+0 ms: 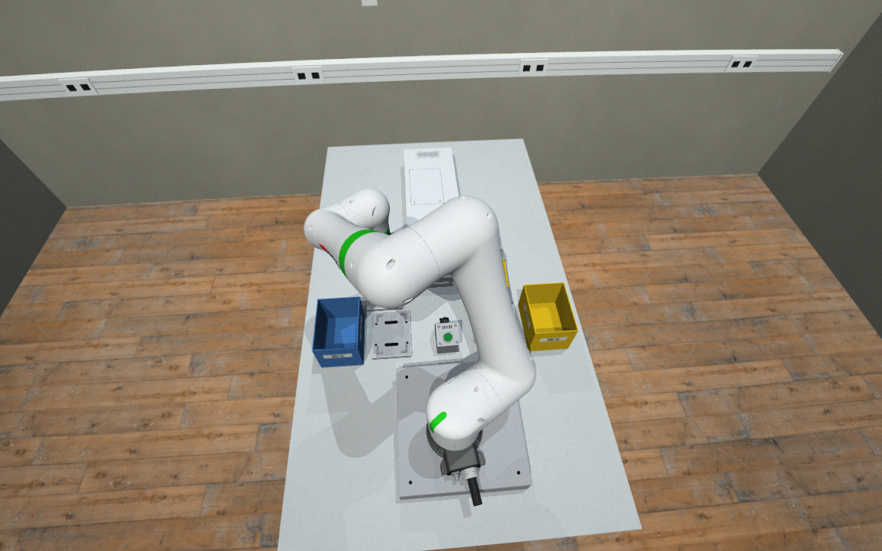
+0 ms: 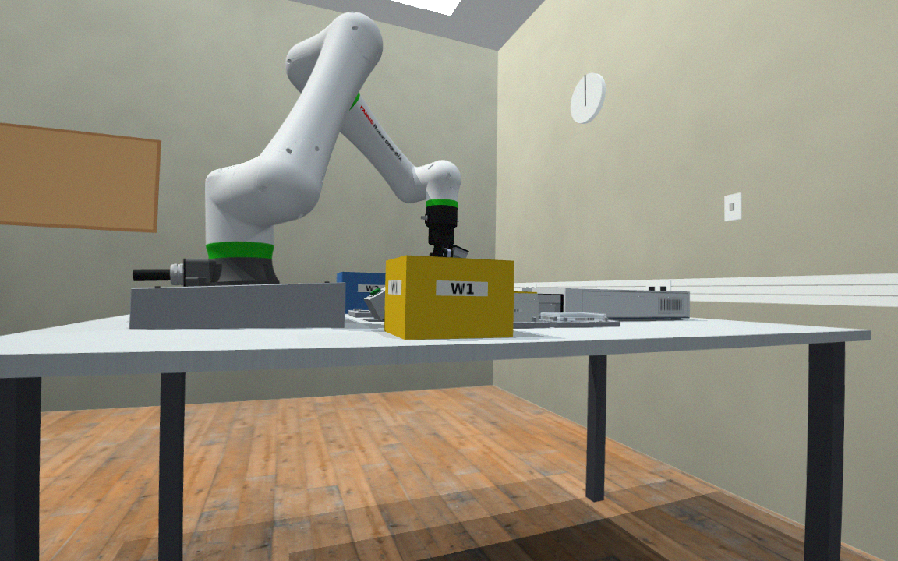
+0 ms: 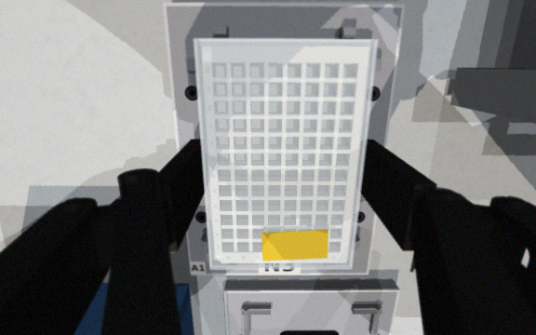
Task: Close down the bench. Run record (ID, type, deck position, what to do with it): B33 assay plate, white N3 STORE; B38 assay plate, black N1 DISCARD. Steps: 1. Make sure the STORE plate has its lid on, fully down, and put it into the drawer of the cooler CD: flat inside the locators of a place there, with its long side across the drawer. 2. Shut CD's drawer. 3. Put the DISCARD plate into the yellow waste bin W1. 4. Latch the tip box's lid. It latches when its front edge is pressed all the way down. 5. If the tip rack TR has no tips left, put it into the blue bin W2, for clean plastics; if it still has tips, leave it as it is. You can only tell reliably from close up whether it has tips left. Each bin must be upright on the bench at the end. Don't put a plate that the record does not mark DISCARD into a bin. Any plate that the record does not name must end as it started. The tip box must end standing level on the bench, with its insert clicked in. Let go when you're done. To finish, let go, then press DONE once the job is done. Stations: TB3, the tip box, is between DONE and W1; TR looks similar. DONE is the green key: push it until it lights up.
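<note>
Right now the clear plate lid is 20 mm below my hand. Also, from my hand: N1 label 100 mm ahead, 20 mm to the right, 30 mm below; then grey N3 nest 40 mm below; then white plate 20 mm below.
</note>
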